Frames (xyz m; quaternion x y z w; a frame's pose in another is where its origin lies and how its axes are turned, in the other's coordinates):
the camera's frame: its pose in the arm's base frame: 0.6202 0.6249 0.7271 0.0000 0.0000 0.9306 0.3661
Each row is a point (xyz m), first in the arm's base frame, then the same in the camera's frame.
Working: the arm's base frame: its pose in the camera's frame: 0.0282 0.8800 -0.7271 0.0000 0.0000 -0.9306 0.3661

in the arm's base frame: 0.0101 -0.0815 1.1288
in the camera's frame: -0.0347 0.9327 0.4017
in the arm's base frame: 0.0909 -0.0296 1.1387
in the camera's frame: -0.0585 0.8397 0.4116
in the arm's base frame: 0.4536 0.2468 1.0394
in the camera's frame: -0.1357 0.3903 0.3123
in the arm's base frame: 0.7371 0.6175 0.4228
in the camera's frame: -0.0906 -0.0742 -0.3043
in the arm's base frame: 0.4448 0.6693 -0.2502
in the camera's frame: 0.1586 0.0870 -0.9773
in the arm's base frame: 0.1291 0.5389 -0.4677
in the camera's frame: 0.3009 0.3976 -1.1948
